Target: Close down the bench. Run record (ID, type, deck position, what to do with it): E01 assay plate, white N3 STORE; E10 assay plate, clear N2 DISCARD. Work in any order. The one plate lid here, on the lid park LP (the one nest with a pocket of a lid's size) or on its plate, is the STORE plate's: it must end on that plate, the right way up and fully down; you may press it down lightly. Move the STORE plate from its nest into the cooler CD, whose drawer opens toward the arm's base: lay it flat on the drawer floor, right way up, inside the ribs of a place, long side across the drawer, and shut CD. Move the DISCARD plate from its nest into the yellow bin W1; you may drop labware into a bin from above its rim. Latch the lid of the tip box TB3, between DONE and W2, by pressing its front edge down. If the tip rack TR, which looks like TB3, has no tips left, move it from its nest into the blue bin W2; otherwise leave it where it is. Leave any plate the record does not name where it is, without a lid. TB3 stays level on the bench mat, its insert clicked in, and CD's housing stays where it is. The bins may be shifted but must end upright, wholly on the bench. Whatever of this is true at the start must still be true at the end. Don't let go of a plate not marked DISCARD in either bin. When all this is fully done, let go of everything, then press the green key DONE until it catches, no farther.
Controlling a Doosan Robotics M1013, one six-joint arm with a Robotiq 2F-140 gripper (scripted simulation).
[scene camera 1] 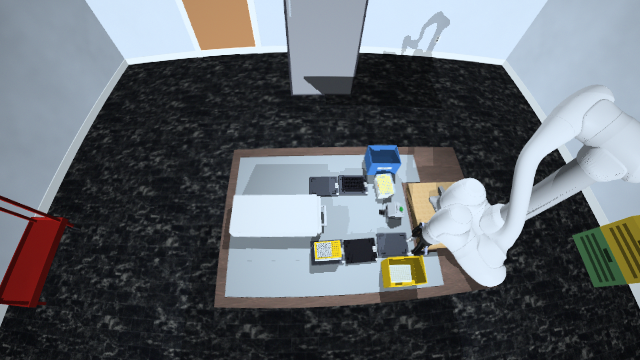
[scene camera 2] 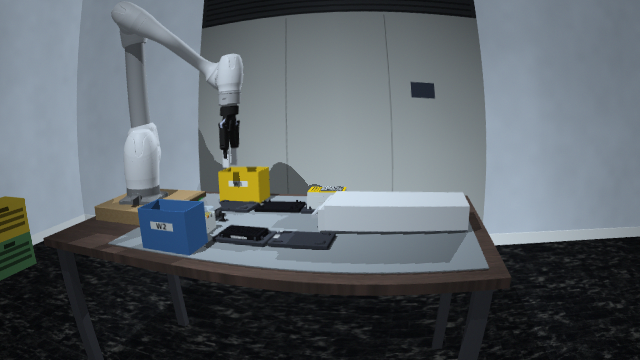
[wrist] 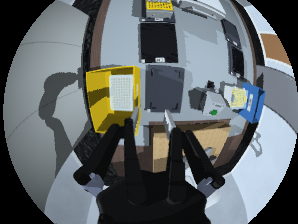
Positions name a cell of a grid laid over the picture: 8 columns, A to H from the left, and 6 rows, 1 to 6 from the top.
I see my gripper (scene camera 2: C3), a yellow bin W1 (wrist: C3), a white cooler CD (scene camera 2: E4), a blue bin W2 (scene camera 1: E3) and a black nest (scene camera 1: E5).
The white cooler CD is seen too in scene camera 1 (scene camera 1: D4). My gripper also shows in the wrist view (wrist: E4). The black nest shows as well in the wrist view (wrist: E2).
